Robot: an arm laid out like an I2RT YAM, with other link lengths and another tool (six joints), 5 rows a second.
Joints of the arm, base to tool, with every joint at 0 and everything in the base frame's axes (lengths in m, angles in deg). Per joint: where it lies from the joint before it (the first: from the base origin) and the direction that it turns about. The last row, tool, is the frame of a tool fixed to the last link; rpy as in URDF.
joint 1: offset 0 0 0.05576 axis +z
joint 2: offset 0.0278 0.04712 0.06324 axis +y
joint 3: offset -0.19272 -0.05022 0 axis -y
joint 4: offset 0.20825 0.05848 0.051 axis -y
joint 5: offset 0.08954 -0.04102 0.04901 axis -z
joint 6: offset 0.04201 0 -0.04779 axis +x
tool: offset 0.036 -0.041 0.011 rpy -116.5 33.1 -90
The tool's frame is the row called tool.
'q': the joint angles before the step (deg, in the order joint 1, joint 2, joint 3, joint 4, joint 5, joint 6). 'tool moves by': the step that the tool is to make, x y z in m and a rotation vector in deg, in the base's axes. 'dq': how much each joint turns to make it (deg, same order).
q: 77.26, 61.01, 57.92, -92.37, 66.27, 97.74
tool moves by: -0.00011, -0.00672, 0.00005, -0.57, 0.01, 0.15
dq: -0.53, -2.55, -1.49, -0.10, 0.18, -1.66
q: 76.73, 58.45, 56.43, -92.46, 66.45, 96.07
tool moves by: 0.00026, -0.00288, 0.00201, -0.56, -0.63, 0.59
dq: -0.09, -1.50, -0.54, 0.09, 0.79, -1.59
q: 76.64, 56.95, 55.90, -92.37, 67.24, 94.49
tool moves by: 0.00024, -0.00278, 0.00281, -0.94, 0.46, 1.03
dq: -0.09, -1.75, -0.18, 0.09, -0.18, -2.91
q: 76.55, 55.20, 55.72, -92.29, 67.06, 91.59
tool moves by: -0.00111, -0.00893, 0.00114, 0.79, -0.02, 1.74
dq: 0.09, -5.61, -1.92, 0.96, -0.18, -4.21
